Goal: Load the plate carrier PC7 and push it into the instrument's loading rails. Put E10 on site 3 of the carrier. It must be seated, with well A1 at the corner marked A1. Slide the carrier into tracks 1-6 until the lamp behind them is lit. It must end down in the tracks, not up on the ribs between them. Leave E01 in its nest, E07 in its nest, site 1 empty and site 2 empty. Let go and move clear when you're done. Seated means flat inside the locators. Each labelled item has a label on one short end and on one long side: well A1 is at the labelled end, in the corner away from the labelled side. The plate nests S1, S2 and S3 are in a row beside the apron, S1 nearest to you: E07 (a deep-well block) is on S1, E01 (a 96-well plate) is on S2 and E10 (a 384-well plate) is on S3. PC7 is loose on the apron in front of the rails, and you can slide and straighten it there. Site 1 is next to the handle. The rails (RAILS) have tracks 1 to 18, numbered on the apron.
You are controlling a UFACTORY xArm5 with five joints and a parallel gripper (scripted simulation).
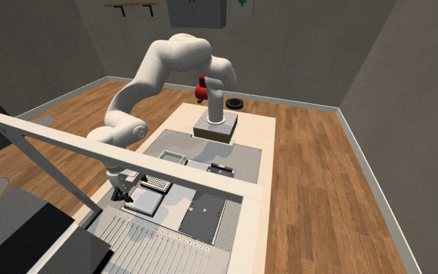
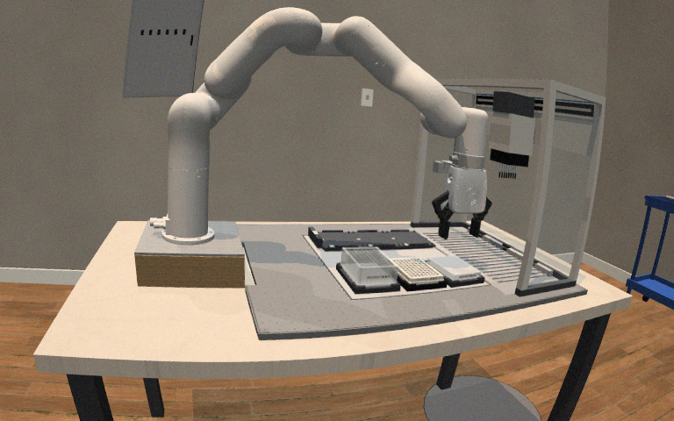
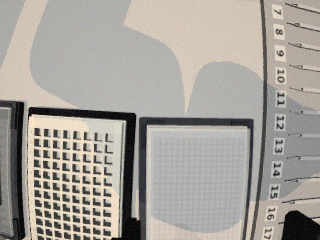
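Now: the 384-well plate E10 90 mm below my hand. Round my hand: deep-well block E07: 220 mm behind, 80 mm below, 10 mm to the left; 96-well plate E01: 110 mm behind, 80 mm below; plate nest S3: 100 mm below.
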